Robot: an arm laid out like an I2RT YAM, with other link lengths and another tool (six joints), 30 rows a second.
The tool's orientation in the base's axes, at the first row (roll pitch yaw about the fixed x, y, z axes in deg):
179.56, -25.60, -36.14
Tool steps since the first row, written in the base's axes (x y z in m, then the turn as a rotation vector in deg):
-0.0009, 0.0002, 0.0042, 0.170, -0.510, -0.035
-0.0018, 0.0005, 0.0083, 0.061, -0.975, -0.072
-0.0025, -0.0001, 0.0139, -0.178, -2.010, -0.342
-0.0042, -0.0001, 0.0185, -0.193, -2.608, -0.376
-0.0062, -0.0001, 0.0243, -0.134, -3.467, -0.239
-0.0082, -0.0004, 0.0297, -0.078, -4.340, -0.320
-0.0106, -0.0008, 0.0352, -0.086, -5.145, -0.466
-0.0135, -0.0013, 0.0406, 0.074, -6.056, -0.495
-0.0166, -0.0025, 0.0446, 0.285, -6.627, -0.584
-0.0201, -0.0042, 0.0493, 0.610, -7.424, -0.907
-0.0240, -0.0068, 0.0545, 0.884, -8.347, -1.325
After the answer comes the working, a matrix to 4 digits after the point.
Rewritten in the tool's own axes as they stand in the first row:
0.0011, 0.0004, -0.0041, 0.380, 0.310, 0.223
0.0020, 0.0007, -0.0082, 0.532, 0.749, 0.340
0.0042, 0.0017, -0.0134, 0.792, 1.722, 0.772
0.0050, 0.0027, -0.0181, 1.084, 2.213, 0.953
0.0060, 0.0039, -0.0240, 1.643, 2.871, 1.074
0.0071, 0.0054, -0.0295, 2.113, 3.540, 1.395
0.0079, 0.0072, -0.0352, 2.472, 4.193, 1.734
0.0084, 0.0093, -0.0409, 3.061, 4.831, 2.053
0.0085, 0.0122, -0.0453, 3.480, 5.166, 2.355
0.0089, 0.0156, -0.0503, 4.001, 5.613, 2.966
0.0097, 0.0201, -0.0556, 4.511, 6.191, 3.678

The tool's axes in the first row as the columns of a matrix, in the base's axes (rounded; the answer above uses it unrounded):
0.7283, -0.5924, 0.3444
-0.5319, -0.8056, -0.2610
0.4321, 0.0069, -0.9018

